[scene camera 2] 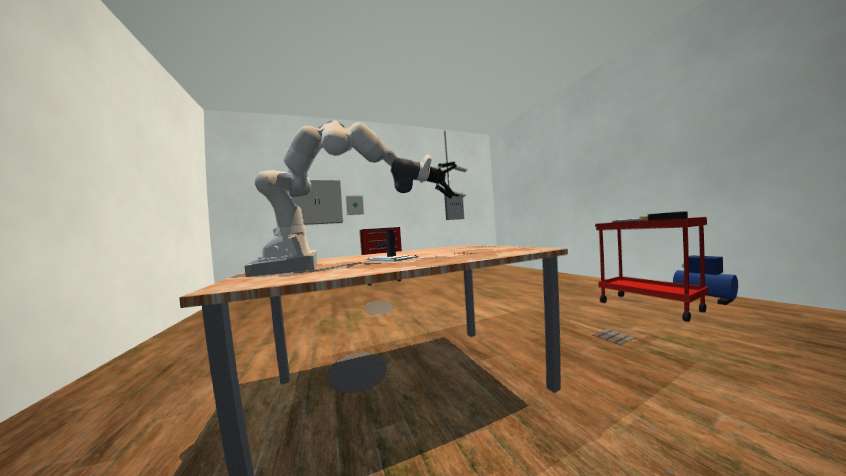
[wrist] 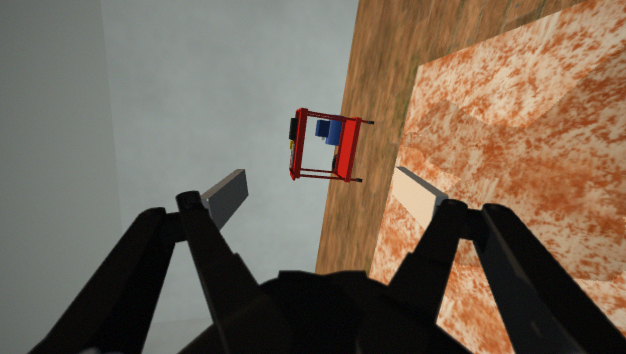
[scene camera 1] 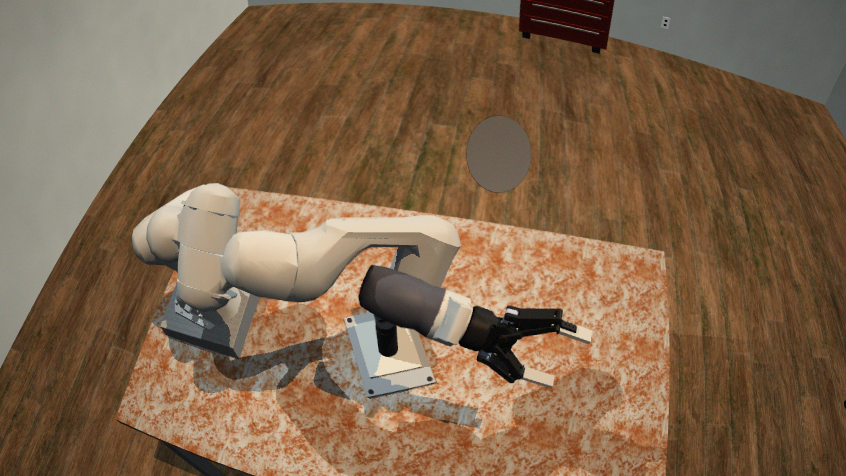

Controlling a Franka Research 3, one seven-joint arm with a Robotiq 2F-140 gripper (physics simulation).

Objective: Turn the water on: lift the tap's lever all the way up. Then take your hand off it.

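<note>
The tap is a short, upright black post (scene camera 1: 387, 340) (scene camera 2: 390, 243) on a pale base plate (scene camera 1: 401, 381), which lies on the table. The arm's dark wrist section covers the upper part of the tap in scene camera 1. A small dark part sticks out left of the post in scene camera 2; the lever's angle cannot be made out clearly. The tap does not show in the wrist view. My gripper (scene camera 1: 571, 358) (scene camera 2: 465, 182) (wrist: 319, 181) is wide open and empty, high above the table, right of the tap and apart from it.
The table (scene camera 1: 621, 284) (scene camera 2: 514, 254) (wrist: 500, 95) carries the arm's base at its left end. My arm passes above the tap. A red cart (scene camera 2: 650, 224) (wrist: 300, 145) stands on the floor beyond the table, with a blue tank (scene camera 2: 721, 285) behind it. A red drawer cabinet (scene camera 1: 566, 22) stands farther back.
</note>
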